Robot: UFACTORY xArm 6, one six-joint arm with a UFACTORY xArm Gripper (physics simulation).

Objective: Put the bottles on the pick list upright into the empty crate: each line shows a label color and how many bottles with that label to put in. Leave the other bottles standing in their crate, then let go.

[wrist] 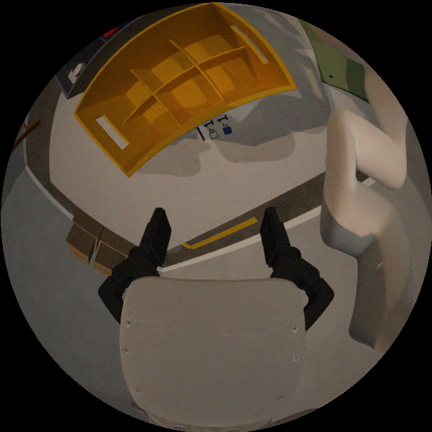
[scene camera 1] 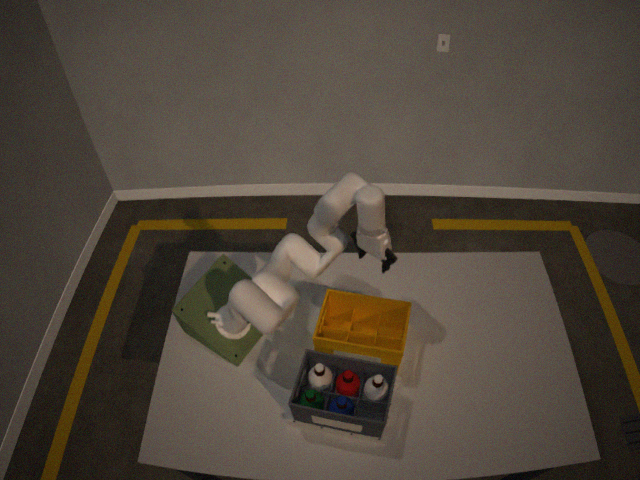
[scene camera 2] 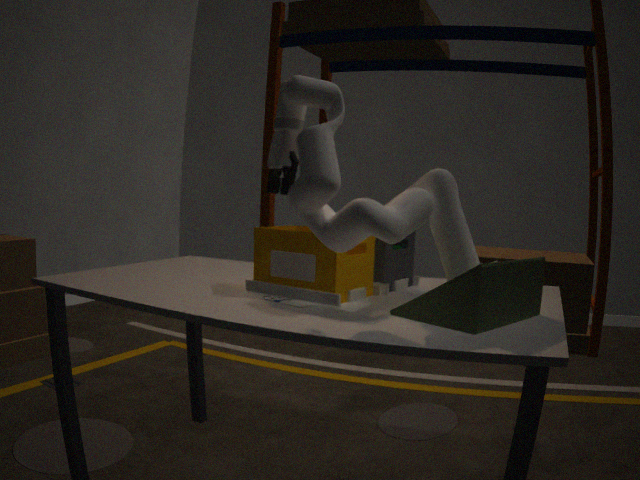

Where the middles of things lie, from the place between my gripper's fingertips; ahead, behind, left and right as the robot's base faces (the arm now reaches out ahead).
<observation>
The pick list (wrist: 246, 117) is 2 cm behind my hand and 27 cm below it.
</observation>
